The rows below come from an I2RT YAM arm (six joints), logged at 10 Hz.
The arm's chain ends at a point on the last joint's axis. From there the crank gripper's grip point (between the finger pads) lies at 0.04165 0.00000 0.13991 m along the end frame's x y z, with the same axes.
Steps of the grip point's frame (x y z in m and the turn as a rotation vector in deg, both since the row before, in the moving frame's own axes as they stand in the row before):
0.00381 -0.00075 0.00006 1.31 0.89 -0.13
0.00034 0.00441 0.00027 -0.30 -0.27 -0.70
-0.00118 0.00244 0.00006 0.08 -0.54 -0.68
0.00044 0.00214 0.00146 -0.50 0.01 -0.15
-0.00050 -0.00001 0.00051 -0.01 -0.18 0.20
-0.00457 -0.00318 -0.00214 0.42 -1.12 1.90
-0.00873 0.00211 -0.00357 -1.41 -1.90 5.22
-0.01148 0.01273 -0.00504 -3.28 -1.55 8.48
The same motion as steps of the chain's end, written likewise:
0.00165 0.00254 0.00076 1.31 0.89 -0.13
0.00100 0.00418 0.00008 -0.30 -0.27 -0.70
0.00014 0.00312 -0.00033 0.08 -0.54 -0.68
0.00041 0.00103 0.00147 -0.50 0.01 -0.15
-0.00006 -0.00018 0.00038 -0.01 -0.18 0.20
-0.00182 -0.00349 -0.00293 0.42 -1.12 1.90
-0.00375 -0.00492 -0.00478 -1.41 -1.90 5.22
-0.00665 -0.00114 -0.00571 -3.28 -1.55 8.48

